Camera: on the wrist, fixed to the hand. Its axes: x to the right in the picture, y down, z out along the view.
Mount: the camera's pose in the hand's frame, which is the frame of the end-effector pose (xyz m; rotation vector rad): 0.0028 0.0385 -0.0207 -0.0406 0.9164 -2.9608
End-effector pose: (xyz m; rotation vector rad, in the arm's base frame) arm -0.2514 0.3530 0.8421 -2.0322 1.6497 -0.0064
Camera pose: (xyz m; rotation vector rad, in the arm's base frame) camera -0.2924 0.3377 0.8441 1.6888 1.7648 1.2984
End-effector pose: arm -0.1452 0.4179 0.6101 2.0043 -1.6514 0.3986
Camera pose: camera -0.1801 0.4220 0.6363 1.4333 1.9964 -0.0773
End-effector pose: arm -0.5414 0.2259 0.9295 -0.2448 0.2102 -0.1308
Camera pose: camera -0.5393 0.2578 0.8996 0.2884 -0.5339 2.9313
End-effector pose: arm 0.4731 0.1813 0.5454 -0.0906 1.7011 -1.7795
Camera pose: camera 0.4767 0.2005 0.5062 0.9009 -0.1858 0.7062
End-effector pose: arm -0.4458 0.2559 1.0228 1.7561 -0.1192 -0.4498
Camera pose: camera -0.4295 0.2648 1.0625 -0.3308 -2.6203 1.0550
